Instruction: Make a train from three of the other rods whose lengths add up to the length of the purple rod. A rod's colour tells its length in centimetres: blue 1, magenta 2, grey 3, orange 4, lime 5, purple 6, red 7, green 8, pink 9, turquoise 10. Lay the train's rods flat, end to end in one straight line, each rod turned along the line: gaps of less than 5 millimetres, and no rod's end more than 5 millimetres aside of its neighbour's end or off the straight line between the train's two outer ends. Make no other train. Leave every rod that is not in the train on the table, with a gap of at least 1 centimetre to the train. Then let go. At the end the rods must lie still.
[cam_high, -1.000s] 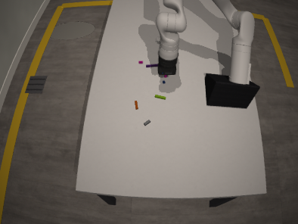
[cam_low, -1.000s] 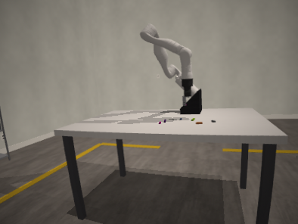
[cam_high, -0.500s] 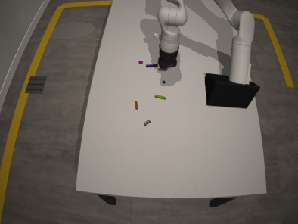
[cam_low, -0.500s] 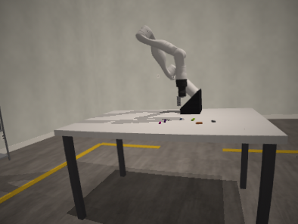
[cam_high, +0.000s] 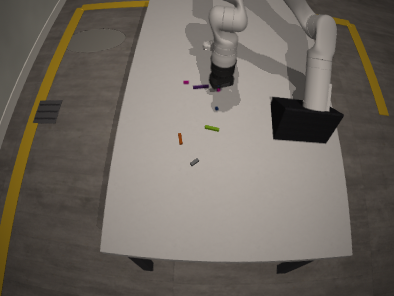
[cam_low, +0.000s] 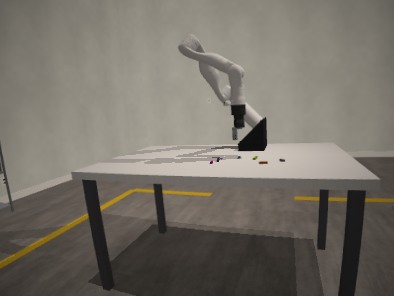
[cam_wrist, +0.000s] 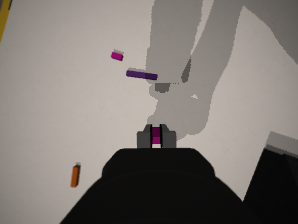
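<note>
The small blue rod lies 110 mm below my hand, 20 mm to the left of it and 10 mm behind it. Also, from my hand: purple rod: 110 mm below, 80 mm to the right, 60 mm ahead; then lime rod: 110 mm below, 100 mm to the left; then orange rod: 160 mm to the left, 110 mm below, 110 mm ahead.
</note>
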